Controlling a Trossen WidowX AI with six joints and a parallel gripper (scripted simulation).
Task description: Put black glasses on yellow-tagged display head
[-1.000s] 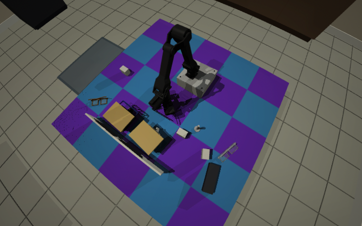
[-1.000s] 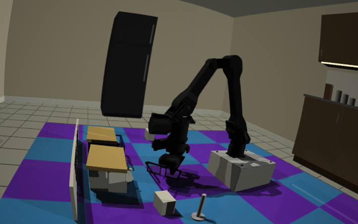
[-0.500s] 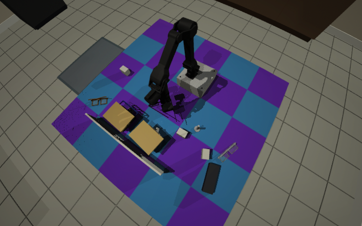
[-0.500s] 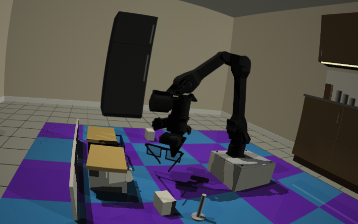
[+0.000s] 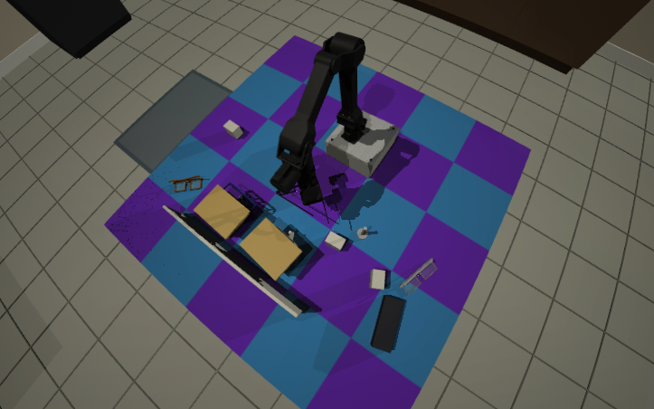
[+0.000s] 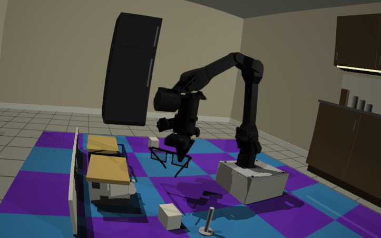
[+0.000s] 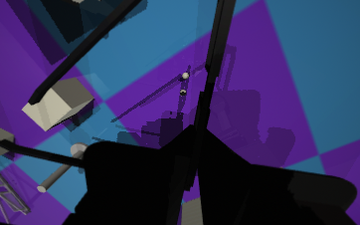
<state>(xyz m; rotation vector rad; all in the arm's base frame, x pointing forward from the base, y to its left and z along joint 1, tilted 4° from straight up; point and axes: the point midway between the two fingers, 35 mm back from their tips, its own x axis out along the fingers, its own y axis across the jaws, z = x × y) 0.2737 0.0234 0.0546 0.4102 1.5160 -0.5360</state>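
The metal post lies 1 cm behind my gripper tip, 23 cm to the left of it and 10 cm below it. From my gripper tip the other things lie so: black case: 18 cm ahead, 47 cm to the left, 10 cm below; white panel: 35 cm ahead, 6 cm to the right, 7 cm below.
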